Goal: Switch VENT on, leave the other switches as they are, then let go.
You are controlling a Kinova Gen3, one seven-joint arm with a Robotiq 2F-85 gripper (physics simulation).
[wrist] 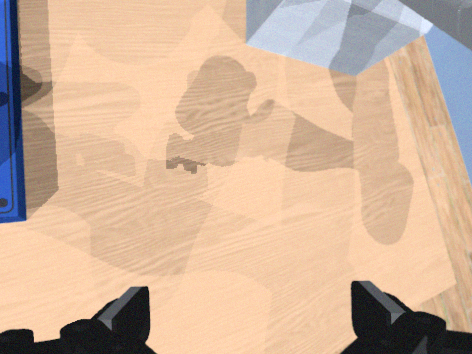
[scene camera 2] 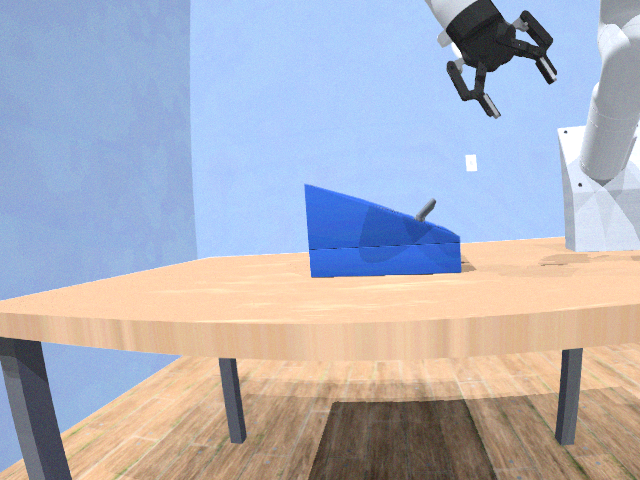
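Pixels of known places: gripper, fingertip midpoint: point(wrist: 249, 306) point(scene camera 2: 525, 100); arm's base at its link origin: point(scene camera 2: 599, 163).
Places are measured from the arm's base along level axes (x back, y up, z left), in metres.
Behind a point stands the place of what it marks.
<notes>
A blue wedge-shaped switch box point(scene camera 2: 341, 222) {x -0.547, y -0.096, z 0.237 m} point(wrist: 6, 150) {x -0.357, y -0.128, z 0.184 m} stands on the table, its sloping top falling to the right in the scene view. A grey switch lever point(scene camera 2: 426, 209) {x -0.403, y -0.082, z 0.174 m} sticks up from the lower part of the slope and leans up to the right. Which switch it is cannot be told, and the VENT label does not show in either view. In the wrist view a strip of the box shows at the left edge. My gripper point(scene camera 2: 524, 95) {x -0.248, y 0.059, z 0.305 m} point(wrist: 249, 306) {x -0.248, y 0.059, z 0.305 m} is open and empty, high above the table and up to the right of the box in the scene view.
The wooden table point(scene camera 2: 206, 304) {x -0.680, y -0.190, z 0.448 m} point(wrist: 310, 220) {x -0.020, y -0.190, z 0.279 m} carries the box and the robot's pale base point(scene camera 2: 594, 217) {x -0.037, y -0.117, z 0.035 m} point(wrist: 300, 30) {x -0.030, y -0.130, z 0.036 m}, which stands right of the box in the scene view. The arm point(scene camera 2: 612, 124) {x -0.043, y 0.052, z 0.149 m} rises from the base. A white wall plate point(scene camera 2: 470, 162) is on the blue wall.
</notes>
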